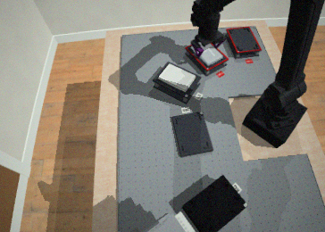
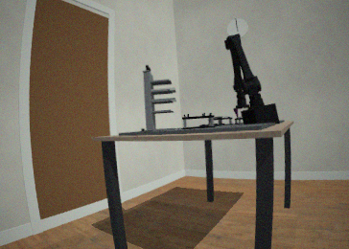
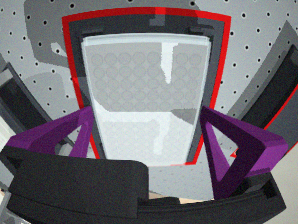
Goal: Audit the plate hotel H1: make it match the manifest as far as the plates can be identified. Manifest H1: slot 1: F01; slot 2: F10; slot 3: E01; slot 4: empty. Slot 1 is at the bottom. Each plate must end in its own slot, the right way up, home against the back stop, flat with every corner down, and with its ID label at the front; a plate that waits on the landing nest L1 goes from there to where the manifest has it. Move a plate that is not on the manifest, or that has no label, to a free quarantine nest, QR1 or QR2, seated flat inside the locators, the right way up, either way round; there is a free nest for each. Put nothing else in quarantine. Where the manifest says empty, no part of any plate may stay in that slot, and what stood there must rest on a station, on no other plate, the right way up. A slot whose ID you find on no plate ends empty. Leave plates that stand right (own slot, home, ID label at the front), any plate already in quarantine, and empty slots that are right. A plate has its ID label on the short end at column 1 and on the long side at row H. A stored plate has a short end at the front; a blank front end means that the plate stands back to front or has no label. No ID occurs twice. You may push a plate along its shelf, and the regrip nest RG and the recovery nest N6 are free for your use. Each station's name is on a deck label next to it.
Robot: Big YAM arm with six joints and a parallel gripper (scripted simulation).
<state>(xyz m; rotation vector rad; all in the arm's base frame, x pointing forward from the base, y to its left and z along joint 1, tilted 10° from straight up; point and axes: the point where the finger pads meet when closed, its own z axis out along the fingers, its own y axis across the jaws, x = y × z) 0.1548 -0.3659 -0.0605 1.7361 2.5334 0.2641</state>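
My hand is right at the pale plate. Round my hand: red-framed nest 20 cm behind, 5 cm to the right, 2 cm below; then L1 label 19 cm to the left, 9 cm ahead, 5 cm below; then red-edged nest 2 cm below.
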